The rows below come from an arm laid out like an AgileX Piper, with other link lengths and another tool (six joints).
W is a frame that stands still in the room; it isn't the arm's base.
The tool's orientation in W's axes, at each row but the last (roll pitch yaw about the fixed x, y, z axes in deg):
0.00, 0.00, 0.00
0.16, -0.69, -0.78
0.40, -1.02, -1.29
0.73, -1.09, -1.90
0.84, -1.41, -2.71
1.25, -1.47, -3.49
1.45, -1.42, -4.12
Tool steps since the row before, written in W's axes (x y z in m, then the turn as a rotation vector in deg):
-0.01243, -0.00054, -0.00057, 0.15, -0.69, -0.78
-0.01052, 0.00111, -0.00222, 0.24, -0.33, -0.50
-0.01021, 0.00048, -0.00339, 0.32, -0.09, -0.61
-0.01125, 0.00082, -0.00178, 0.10, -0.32, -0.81
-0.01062, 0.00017, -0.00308, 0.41, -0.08, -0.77
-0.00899, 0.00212, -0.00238, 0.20, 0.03, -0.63
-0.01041, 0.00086, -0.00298, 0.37, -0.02, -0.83
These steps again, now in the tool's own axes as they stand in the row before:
-0.01243, -0.00054, -0.00057, 0.15, -0.69, -0.78
-0.01056, 0.00096, -0.00210, 0.24, -0.33, -0.50
-0.01028, 0.00023, -0.00321, 0.31, -0.09, -0.62
-0.01130, 0.00043, -0.00157, 0.10, -0.33, -0.81
-0.01069, -0.00037, -0.00281, 0.39, -0.07, -0.78
-0.00916, 0.00152, -0.00218, 0.18, 0.03, -0.64
-0.01052, 0.00004, -0.00272, 0.35, -0.01, -0.84

